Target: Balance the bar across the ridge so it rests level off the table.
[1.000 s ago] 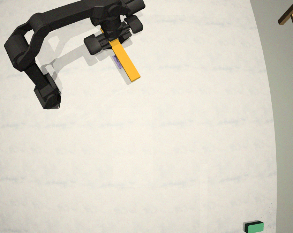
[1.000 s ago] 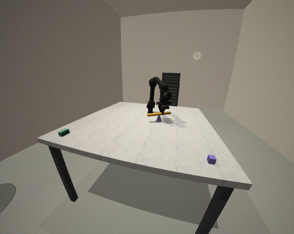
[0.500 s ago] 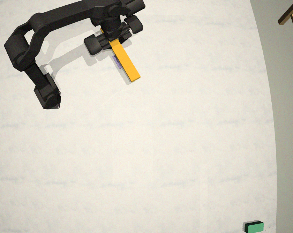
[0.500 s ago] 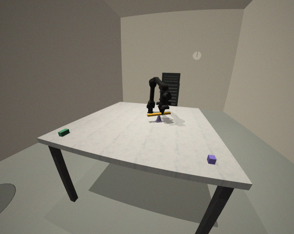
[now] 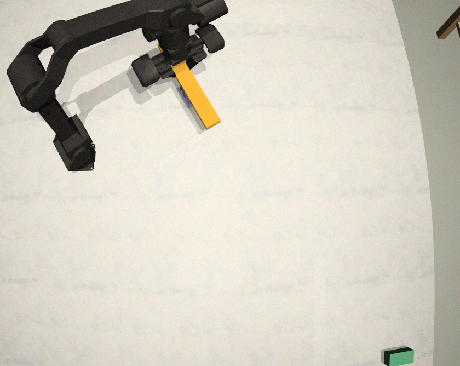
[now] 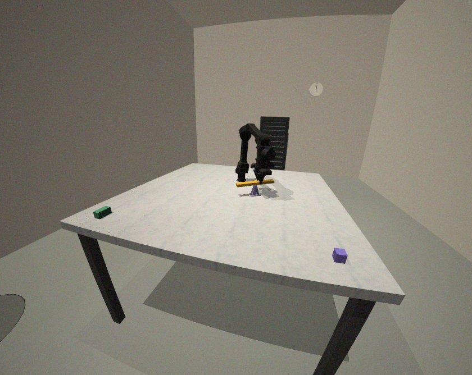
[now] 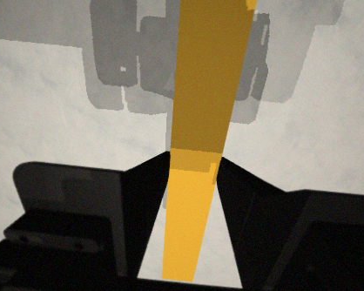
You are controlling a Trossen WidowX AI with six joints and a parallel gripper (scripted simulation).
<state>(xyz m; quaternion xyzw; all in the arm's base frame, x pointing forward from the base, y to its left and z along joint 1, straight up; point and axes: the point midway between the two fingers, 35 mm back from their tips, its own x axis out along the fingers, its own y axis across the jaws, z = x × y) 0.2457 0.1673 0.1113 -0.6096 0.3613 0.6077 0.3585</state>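
My gripper tip is now 1 cm short of the orange bar and 2 cm to the left of it. Round my gripper tip: purple cube 49 cm ahead, 33 cm to the left, 6 cm below; green block 49 cm ahead, 67 cm to the right, 6 cm below.
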